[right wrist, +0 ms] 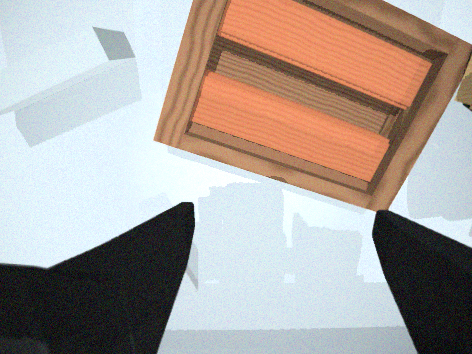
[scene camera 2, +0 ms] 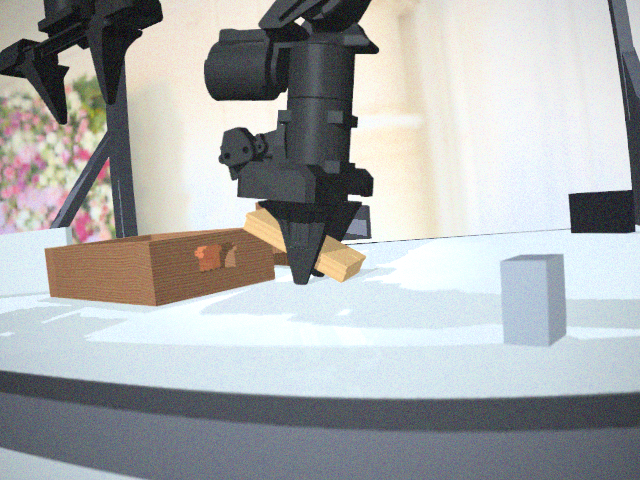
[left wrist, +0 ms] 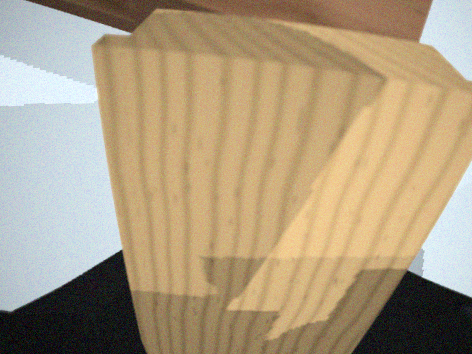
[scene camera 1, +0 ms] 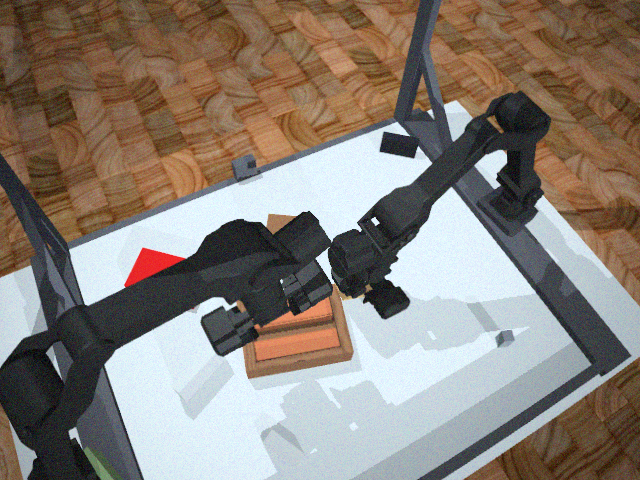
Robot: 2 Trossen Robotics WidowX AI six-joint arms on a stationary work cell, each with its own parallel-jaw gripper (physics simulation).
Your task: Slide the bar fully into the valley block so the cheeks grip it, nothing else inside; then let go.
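Frame: origin at the left arm's base, x ahead, y left, z up, level; metres.
Where they show: left gripper, fingertip midpoint: (scene camera 2: 309,280) (left wrist: 236,245); right gripper, fingertip midpoint: (right wrist: 283,218) (scene camera 2: 85,114) (scene camera 1: 275,323); left arm's base, origin of the base link: (scene camera 1: 508,205).
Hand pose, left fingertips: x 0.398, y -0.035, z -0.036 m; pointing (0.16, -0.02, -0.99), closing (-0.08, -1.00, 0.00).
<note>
Things, the pixels of their top centre, and the offset from my left fingertips.
- valley block, middle of its top: (right wrist: 316,93) (scene camera 2: 149,237) (scene camera 1: 293,325) 0.051 m up, 0.158 m ahead, 0.003 m right
- small grey block, middle of its top: (scene camera 2: 532,257) (scene camera 1: 508,335) 0.036 m up, 0.170 m back, 0.247 m left
- black block, middle of its top: (scene camera 2: 599,191) (scene camera 1: 400,137) 0.051 m up, 0.312 m back, 0.245 m right
- grey bracket, middle of its top: (scene camera 2: 350,205) (scene camera 1: 243,160) 0.057 m up, 0.034 m ahead, 0.384 m right
- red sheet, middle of its top: (scene camera 1: 165,274) 0.030 m up, 0.303 m ahead, 0.241 m right
- brown piece, middle of its top: (scene camera 1: 285,227) 0.075 m up, 0.061 m ahead, 0.176 m right
The valley block (scene camera 1: 299,365) (scene camera 2: 103,273) (right wrist: 175,100) is an open brown wooden box with two orange cheeks and a gap between them. A hole in its side wall shows orange in scene camera 2. The tan bar (scene camera 1: 354,295) (scene camera 2: 341,260) (left wrist: 225,150) (right wrist: 465,90) is outside the block, tilted, its higher end near the block's upper edge; contact there is unclear. My left gripper (scene camera 1: 364,292) (scene camera 2: 310,279) (left wrist: 236,245) is shut on the bar, a finger against each side. My right gripper (scene camera 1: 268,315) (scene camera 2: 86,113) (right wrist: 283,218) is partly open, empty and high over the block's side.
A small grey block (scene camera 1: 505,338) (scene camera 2: 527,299) stands near the table's front right. A black block (scene camera 1: 399,144) (scene camera 2: 601,211) and a grey bracket (scene camera 1: 244,167) are at the back. A red sheet (scene camera 1: 152,266) lies left. A brown piece (scene camera 1: 279,222) shows behind the right arm.
</note>
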